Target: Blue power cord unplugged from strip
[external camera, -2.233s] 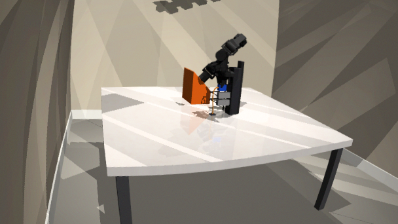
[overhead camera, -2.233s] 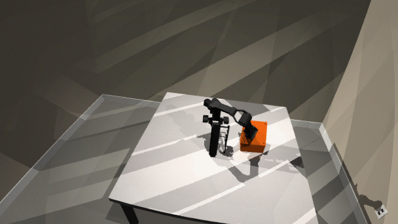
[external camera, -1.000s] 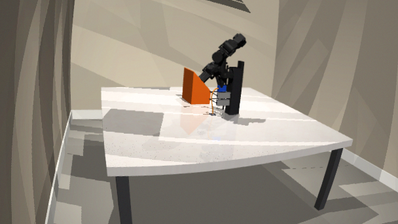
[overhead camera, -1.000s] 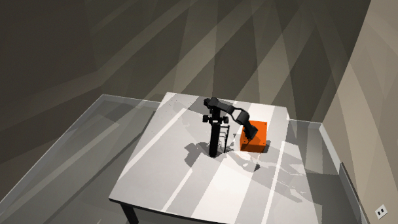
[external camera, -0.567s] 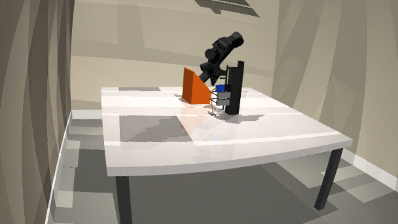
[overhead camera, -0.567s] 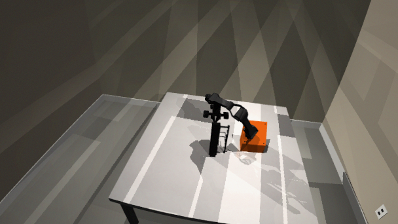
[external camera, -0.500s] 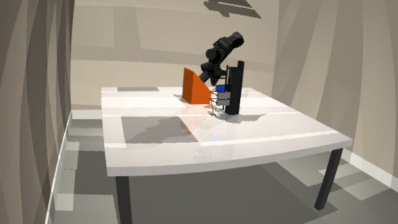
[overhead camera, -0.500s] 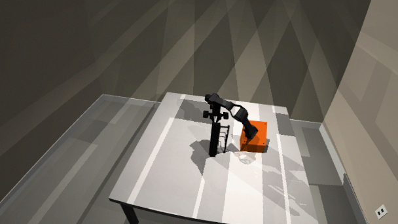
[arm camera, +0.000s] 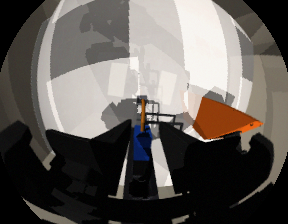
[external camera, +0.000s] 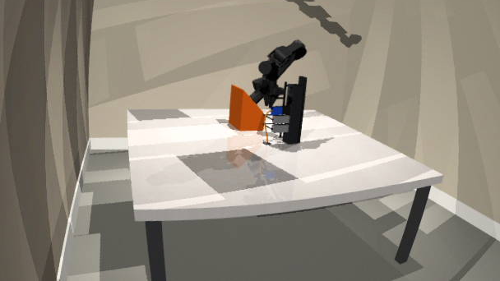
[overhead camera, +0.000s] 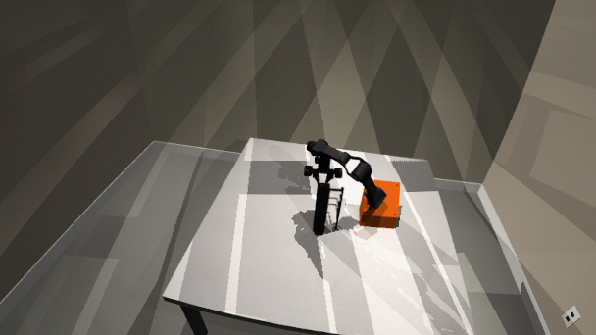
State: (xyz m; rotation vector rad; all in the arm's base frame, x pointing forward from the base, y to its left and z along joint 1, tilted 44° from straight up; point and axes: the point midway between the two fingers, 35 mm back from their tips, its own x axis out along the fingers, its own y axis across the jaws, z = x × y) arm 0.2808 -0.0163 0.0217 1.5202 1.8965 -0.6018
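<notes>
Right now the blue plug is 1 cm behind my gripper tip, 6 cm to the left of it and 1 cm below it.
</notes>
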